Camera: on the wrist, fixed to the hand. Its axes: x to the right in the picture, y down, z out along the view.
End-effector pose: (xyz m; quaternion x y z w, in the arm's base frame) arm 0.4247 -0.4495 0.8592 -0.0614 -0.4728 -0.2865 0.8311
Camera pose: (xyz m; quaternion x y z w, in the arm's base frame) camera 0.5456 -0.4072 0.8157 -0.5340 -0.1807 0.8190 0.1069
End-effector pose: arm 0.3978 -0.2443 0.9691 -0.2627 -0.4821 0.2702 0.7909
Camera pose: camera 0.4685 -0.1979 0.8635 0.3687 -0.0245 -0.8264 0.4248
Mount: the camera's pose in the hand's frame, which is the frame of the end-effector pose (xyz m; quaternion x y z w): -0.0064 0.0923 -0.0987 -0.0018 0.3029 -0.9526 0.0276
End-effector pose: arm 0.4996 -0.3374 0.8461 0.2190 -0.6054 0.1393 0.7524
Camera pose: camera 0.5382 -0.2080 0.8378 0.5392 0.4196 -0.6477 0.3372
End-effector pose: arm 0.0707 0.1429 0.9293 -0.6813 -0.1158 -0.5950 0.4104
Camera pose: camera 0.0580 0.0175 0.8802 -0.2710 0.5268 0.6139 0.5216
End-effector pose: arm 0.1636 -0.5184 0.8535 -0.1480 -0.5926 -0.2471 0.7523
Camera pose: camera 0.2938 -0.4910 0.8287 -0.6339 -0.0710 0.7693 0.0354
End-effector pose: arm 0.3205 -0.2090 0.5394 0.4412 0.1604 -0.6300 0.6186
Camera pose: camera 0.4398 -0.1480 0.5208 -0.0491 -0.6132 0.4728 0.6309
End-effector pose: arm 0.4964 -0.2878 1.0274 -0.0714 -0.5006 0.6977 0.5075
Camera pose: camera 0.5007 -0.2295 0.9054 0.2627 0.0706 -0.4867 0.8301
